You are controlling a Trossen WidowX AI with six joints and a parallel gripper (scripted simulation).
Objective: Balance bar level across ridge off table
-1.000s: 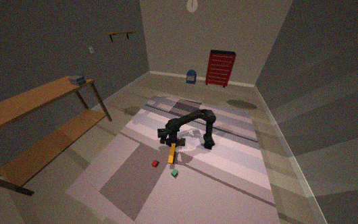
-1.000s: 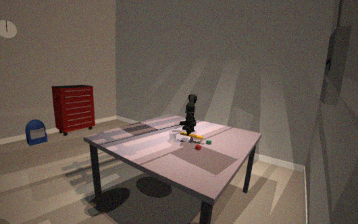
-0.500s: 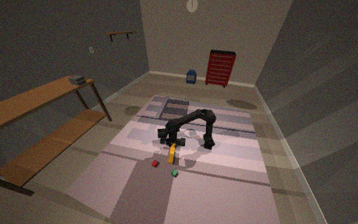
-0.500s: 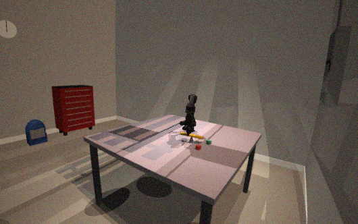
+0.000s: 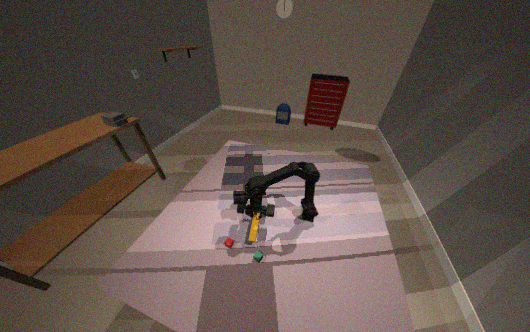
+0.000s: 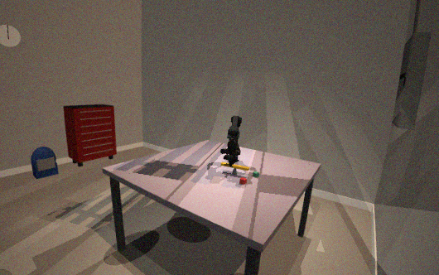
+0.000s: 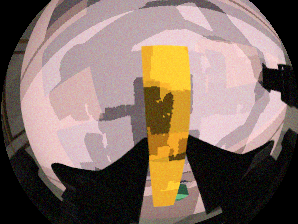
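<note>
The yellow bar is 3 cm to the left of my gripper tip. Also, from my gripper tip: green cube 17 cm to the left, 7 cm behind, 4 cm below; red cube 15 cm to the left, 9 cm ahead, 4 cm below.
</note>
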